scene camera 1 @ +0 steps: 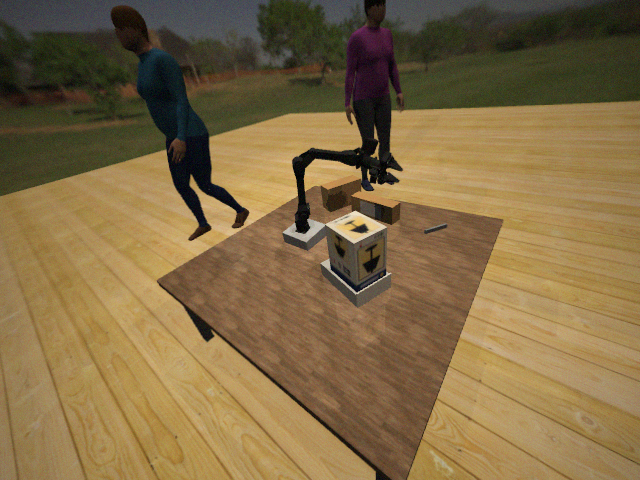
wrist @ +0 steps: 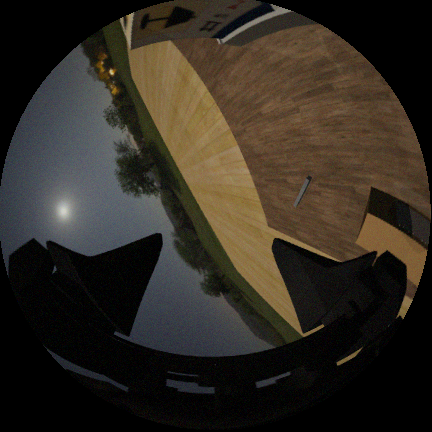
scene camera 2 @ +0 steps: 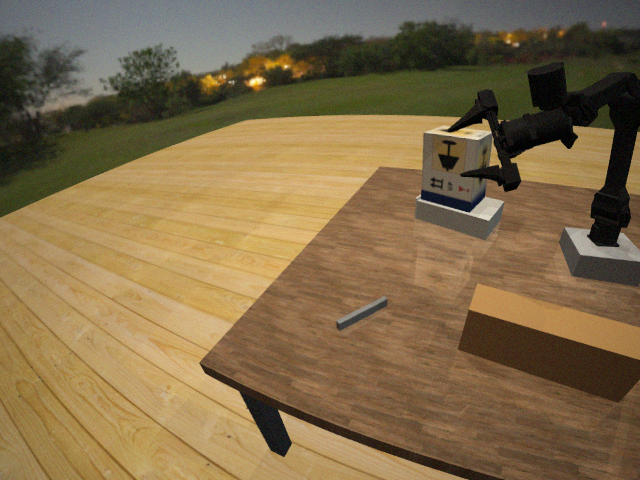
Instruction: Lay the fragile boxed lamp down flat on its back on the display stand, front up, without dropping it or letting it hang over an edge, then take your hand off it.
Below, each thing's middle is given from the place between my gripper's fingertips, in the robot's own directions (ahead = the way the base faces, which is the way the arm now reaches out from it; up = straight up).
Labels:
Now: the display stand (scene camera 2: 480,222) 8 cm behind my hand, 39 cm to the right of it and 30 cm below it.

